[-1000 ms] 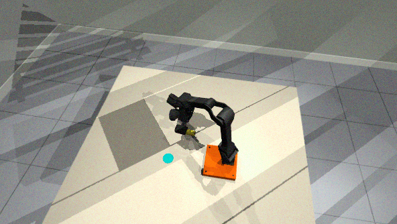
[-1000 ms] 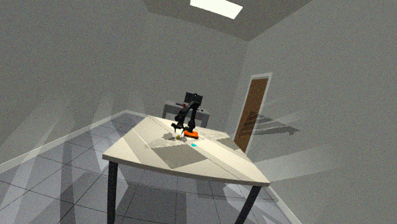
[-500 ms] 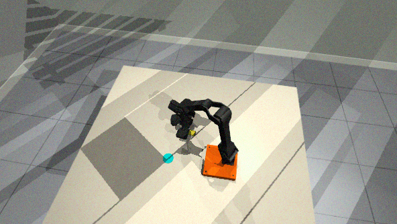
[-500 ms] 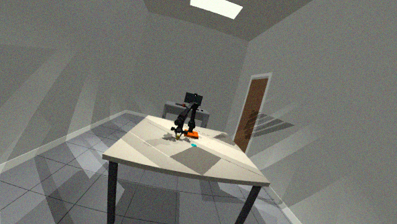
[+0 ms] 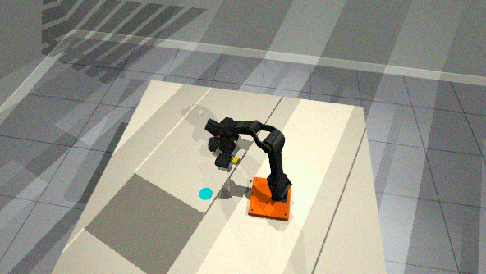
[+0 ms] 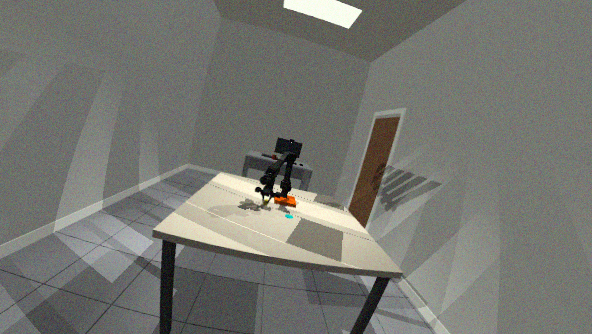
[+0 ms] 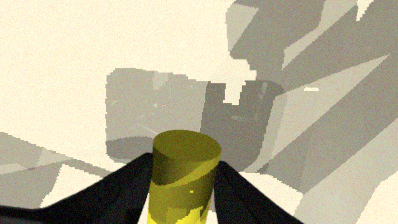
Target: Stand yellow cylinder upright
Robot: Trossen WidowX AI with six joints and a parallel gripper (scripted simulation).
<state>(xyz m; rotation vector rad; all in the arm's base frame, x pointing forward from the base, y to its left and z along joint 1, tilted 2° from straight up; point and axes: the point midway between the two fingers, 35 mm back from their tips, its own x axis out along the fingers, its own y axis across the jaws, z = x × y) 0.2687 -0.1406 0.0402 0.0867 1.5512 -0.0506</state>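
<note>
Right now my gripper tip is 18 cm to the right of the cyan circle, 6 cm short of it and 4 cm above it. Also, from my gripper tip: yellow tall cylinder (2 cm behind).
</note>
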